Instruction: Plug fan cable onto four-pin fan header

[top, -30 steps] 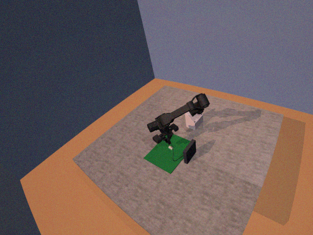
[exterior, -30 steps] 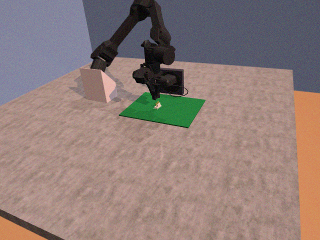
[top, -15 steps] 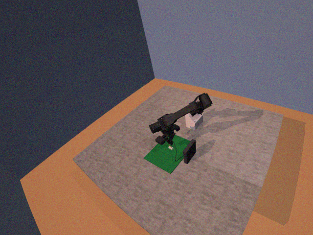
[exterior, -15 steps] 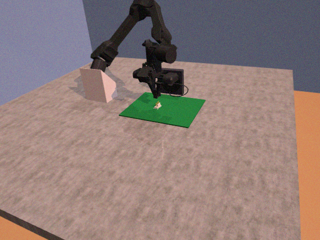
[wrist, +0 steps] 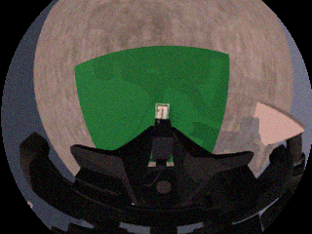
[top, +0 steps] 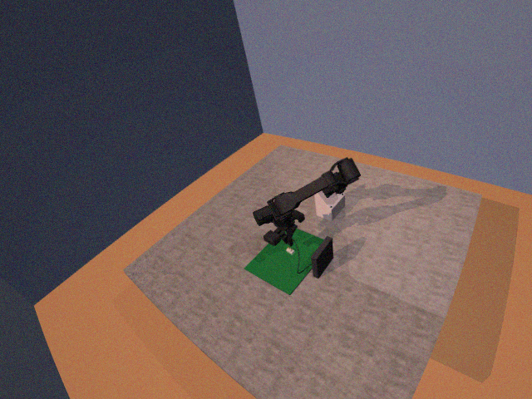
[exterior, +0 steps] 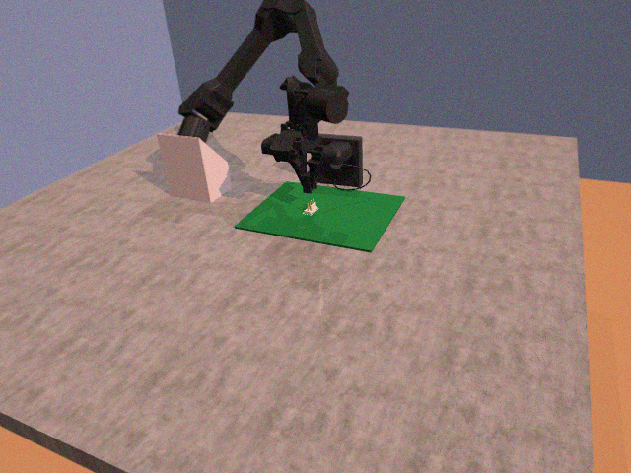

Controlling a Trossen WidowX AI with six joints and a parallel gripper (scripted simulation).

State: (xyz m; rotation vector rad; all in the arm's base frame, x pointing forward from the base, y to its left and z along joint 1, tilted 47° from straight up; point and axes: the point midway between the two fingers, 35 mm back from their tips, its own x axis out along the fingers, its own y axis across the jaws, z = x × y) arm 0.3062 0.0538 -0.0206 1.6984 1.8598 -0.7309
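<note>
Now: gripper tip 2 cm short of the green board, 1 cm to the right of it and 8 cm above it. Round my gripper tip: black fan: 2 cm behind, 16 cm to the left, 1 cm below; then black plug: 1 cm to the left, 1 cm above.
</note>
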